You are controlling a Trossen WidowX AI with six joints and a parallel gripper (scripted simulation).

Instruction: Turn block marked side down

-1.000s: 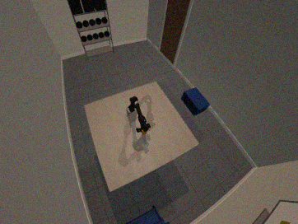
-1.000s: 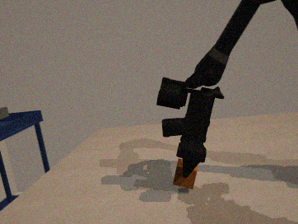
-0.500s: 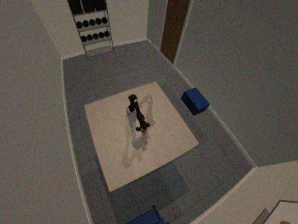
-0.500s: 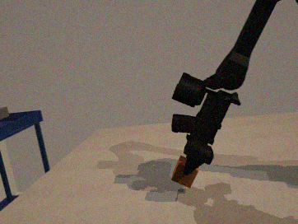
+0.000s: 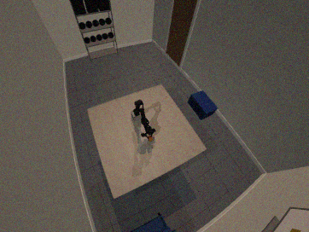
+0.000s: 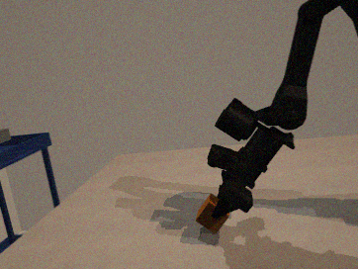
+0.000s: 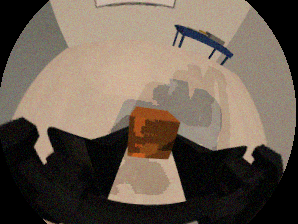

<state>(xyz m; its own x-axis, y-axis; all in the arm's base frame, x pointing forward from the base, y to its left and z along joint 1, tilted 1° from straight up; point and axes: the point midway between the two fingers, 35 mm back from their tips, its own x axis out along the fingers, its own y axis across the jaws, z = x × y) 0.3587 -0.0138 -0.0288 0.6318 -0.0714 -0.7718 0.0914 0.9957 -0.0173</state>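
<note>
My gripper tip is 10 mm past the orange block and 10 mm above it.
</note>
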